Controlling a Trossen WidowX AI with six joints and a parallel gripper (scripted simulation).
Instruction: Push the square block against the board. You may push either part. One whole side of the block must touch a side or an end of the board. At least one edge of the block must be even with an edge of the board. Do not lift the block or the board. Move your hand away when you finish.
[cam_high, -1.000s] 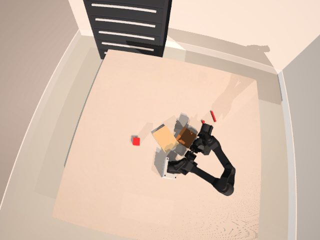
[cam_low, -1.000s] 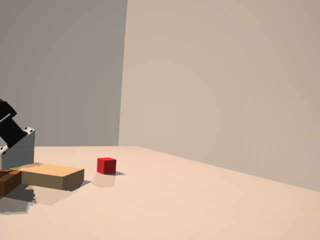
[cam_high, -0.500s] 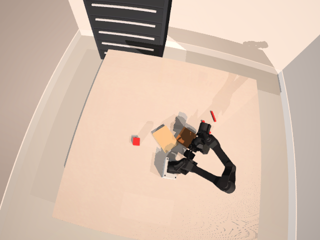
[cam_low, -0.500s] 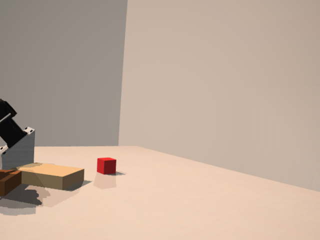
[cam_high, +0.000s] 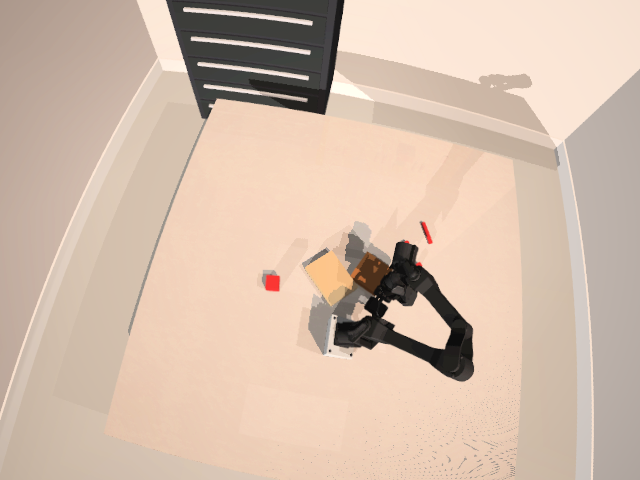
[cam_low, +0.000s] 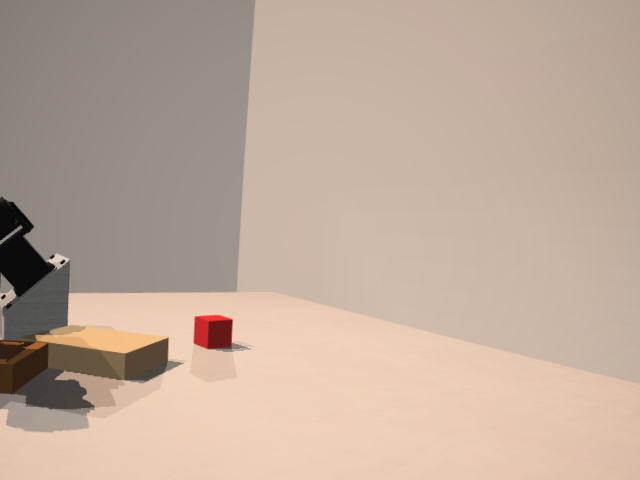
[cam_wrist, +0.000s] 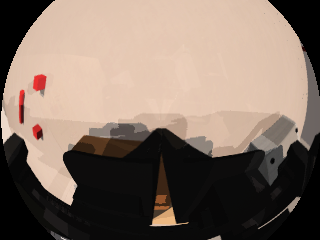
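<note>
The square block is 60 mm ahead of my gripper tip, 40 mm to the left of it and 10 mm above it. Also, from my gripper tip: thin red stick 240 mm ahead, 150 mm to the right; then red cube 30 mm behind, 350 mm to the left, 10 mm above; then board 20 mm ahead, 170 mm to the left, 10 mm above.
</note>
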